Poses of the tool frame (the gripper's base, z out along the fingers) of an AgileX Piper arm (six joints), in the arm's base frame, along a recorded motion.
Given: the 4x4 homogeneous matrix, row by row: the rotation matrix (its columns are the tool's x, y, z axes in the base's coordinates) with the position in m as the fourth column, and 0 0 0 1 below. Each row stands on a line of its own.
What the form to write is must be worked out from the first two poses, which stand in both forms.
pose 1, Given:
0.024, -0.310, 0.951, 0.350
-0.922, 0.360, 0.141, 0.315
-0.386, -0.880, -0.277, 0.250
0, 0, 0, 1
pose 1, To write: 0.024, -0.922, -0.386, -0.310, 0.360, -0.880, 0.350, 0.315, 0.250
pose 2, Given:
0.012, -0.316, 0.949, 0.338
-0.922, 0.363, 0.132, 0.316
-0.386, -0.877, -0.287, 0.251
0, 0, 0, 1
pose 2, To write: 0.012, -0.922, -0.386, -0.316, 0.363, -0.877, 0.338, 0.316, 0.251
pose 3, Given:
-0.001, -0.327, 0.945, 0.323
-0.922, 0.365, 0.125, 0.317
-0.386, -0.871, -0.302, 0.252
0, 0, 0, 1
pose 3, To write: -0.001, -0.922, -0.386, -0.327, 0.365, -0.871, 0.323, 0.317, 0.252
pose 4, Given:
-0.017, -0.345, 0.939, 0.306
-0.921, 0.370, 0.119, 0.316
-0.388, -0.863, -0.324, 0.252
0, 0, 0, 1
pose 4, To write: -0.017, -0.921, -0.388, -0.345, 0.370, -0.863, 0.306, 0.316, 0.252
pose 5, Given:
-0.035, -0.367, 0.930, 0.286
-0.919, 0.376, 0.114, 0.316
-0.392, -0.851, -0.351, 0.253
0, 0, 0, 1
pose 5, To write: -0.035, -0.919, -0.392, -0.367, 0.376, -0.851, 0.286, 0.316, 0.253
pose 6, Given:
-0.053, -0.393, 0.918, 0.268
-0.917, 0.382, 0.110, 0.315
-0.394, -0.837, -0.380, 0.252
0, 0, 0, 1
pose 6, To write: -0.053, -0.917, -0.394, -0.393, 0.382, -0.837, 0.268, 0.315, 0.252
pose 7, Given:
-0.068, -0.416, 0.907, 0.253
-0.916, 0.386, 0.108, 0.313
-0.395, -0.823, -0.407, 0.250
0, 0, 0, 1
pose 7, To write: -0.068, -0.916, -0.395, -0.416, 0.386, -0.823, 0.253, 0.313, 0.250
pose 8, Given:
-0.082, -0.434, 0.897, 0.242
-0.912, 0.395, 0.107, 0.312
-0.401, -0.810, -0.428, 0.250
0, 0, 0, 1
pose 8, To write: -0.082, -0.912, -0.401, -0.434, 0.395, -0.810, 0.242, 0.312, 0.250
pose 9, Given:
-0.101, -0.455, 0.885, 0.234
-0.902, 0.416, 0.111, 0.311
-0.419, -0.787, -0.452, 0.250
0, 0, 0, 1
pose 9, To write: -0.101, -0.902, -0.419, -0.455, 0.416, -0.787, 0.234, 0.311, 0.250
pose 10, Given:
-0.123, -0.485, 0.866, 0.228
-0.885, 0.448, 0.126, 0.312
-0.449, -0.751, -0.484, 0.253
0, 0, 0, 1
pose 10, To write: -0.123, -0.885, -0.449, -0.485, 0.448, -0.751, 0.228, 0.312, 0.253
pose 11, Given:
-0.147, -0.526, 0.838, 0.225
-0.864, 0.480, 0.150, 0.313
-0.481, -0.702, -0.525, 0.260
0, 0, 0, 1
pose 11, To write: -0.147, -0.864, -0.481, -0.526, 0.480, -0.702, 0.225, 0.313, 0.260
